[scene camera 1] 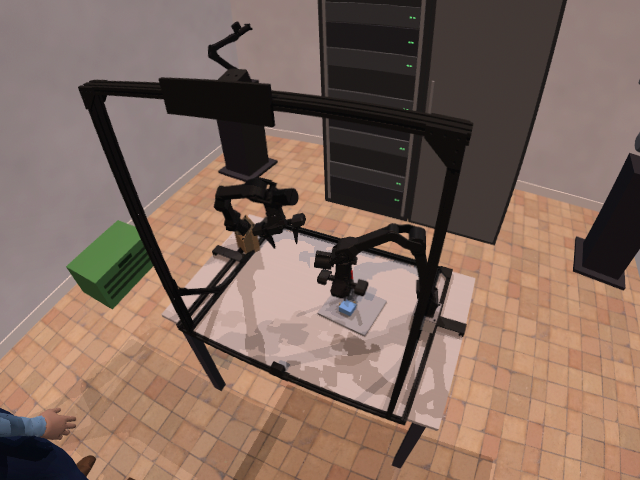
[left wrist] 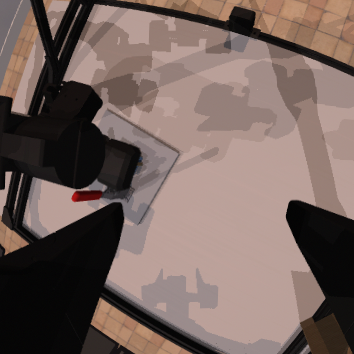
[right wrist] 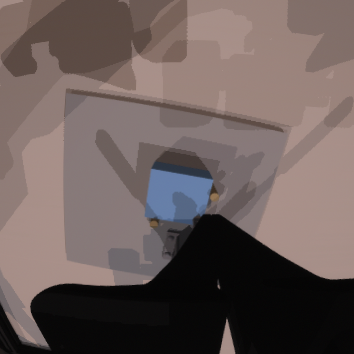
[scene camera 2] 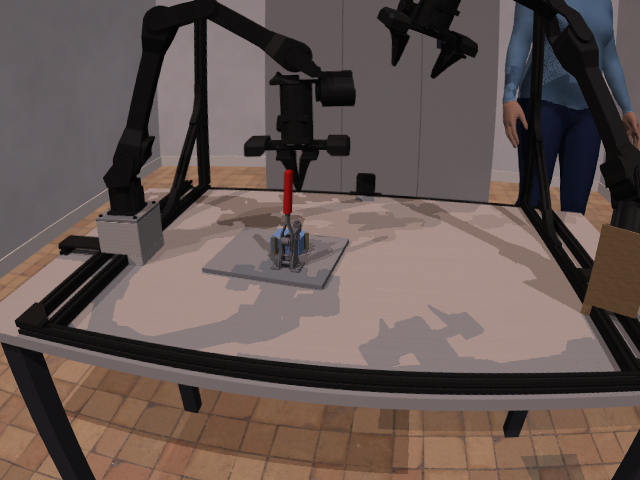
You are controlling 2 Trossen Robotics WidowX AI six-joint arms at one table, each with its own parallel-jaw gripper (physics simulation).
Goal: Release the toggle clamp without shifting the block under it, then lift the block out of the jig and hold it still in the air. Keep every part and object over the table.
Labels:
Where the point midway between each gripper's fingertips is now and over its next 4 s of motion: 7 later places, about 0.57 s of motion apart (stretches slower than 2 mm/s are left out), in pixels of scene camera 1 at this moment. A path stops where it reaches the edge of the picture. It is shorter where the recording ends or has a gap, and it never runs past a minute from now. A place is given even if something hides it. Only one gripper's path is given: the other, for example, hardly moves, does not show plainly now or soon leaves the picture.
My right gripper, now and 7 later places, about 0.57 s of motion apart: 341,296; 343,293; 345,287; 347,283; 350,277; 353,273; 354,272; 355,271

